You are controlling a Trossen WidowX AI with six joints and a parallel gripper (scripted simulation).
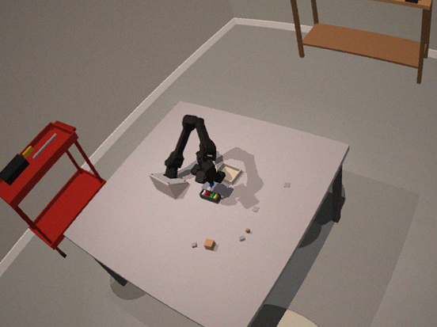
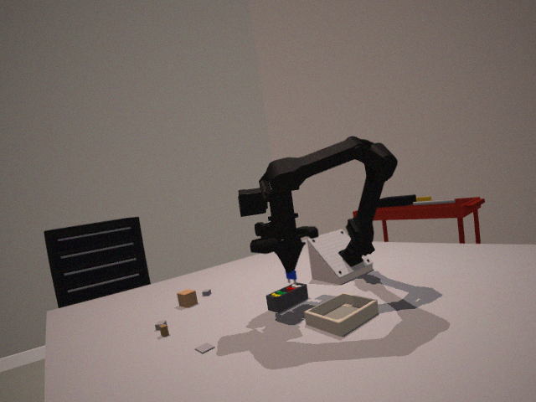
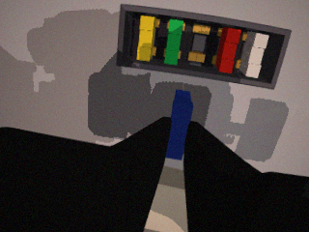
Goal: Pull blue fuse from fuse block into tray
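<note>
Now: gripper tip 2 cm past the beige tray, 14 cm to the right of it and 9 cm above it. The rest, counted from my gripper tip: blue fuse 1 cm below; green fuse 1 cm ahead, 3 cm to the right, 7 cm below; yellow fuse 3 cm ahead, 3 cm to the right, 7 cm below.
</note>
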